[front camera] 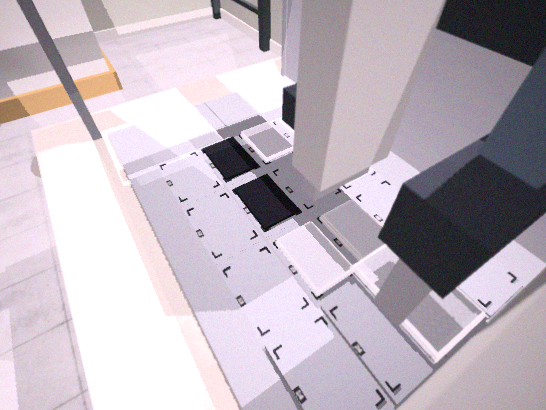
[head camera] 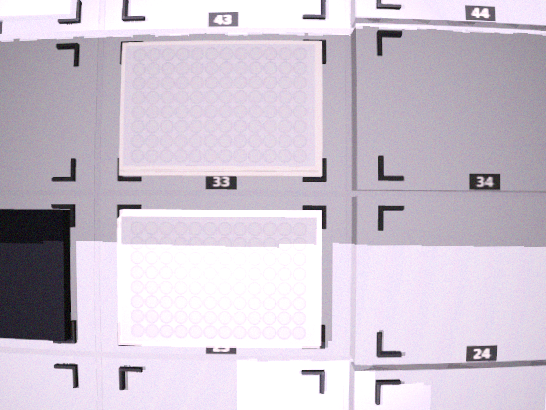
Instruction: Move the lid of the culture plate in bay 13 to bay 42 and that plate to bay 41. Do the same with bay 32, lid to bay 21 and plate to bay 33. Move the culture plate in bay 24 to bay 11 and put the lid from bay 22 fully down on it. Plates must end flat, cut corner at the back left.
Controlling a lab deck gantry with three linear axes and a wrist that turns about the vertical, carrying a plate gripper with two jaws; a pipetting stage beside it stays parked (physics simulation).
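Pixels of known places: gripper, between the fingertips: (front camera: 415, 289); robot's base, origin of its link: (front camera: 161, 166).
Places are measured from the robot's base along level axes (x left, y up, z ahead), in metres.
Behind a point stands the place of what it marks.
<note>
My gripper (front camera: 417, 300) {z 0.556, x 0.150, y 0.160 m} is shut on a clear culture plate with a white rim (front camera: 446, 327) {z 0.604, x 0.141, y 0.166 m} and holds it level above the deck near bays 24 and 34. One jaw hides part of its front edge; the hand hides the other jaw. Bay 24 (front camera: 382, 332) {z 0.559, x 0.151, y 0.015 m} (head camera: 450, 295) {z 0.535, x 0.141, y 0.014 m} and bay 34 (head camera: 450, 110) {z 0.534, x 0.255, y 0.014 m} hold no plate. A culture plate (front camera: 352, 227) {z 0.387, x 0.248, y 0.014 m} (head camera: 221, 107) {z 0.394, x 0.255, y 0.014 m} lies flat in bay 33. A dark lid (front camera: 267, 202) {z 0.239, x 0.147, y 0.008 m} (head camera: 32, 290) {z 0.270, x 0.140, y 0.008 m} lies in bay 22, and another dark lid (front camera: 230, 157) {z 0.070, x 0.149, y 0.008 m} in bay 21. Bay 11 (front camera: 182, 175) {z 0.056, x 0.030, y 0.000 m} holds no plate. Bay 41 is hidden in the front view.
A white plate (front camera: 312, 255) {z 0.394, x 0.145, y 0.014 m} (head camera: 220, 290) {z 0.394, x 0.144, y 0.014 m} sits in bay 23. A white-rimmed plate (front camera: 267, 141) {z 0.073, x 0.252, y 0.014 m} sits in bay 31. The edge of a white piece (head camera: 30, 9) {z 0.264, x 0.325, y 0.008 m} shows at bay 42. The pale gantry column (front camera: 345, 95) {z 0.454, x 0.083, y 0.375 m} and the dark hand housing (front camera: 450, 225) {z 0.563, x 0.070, y 0.352 m} cover the right side.
</note>
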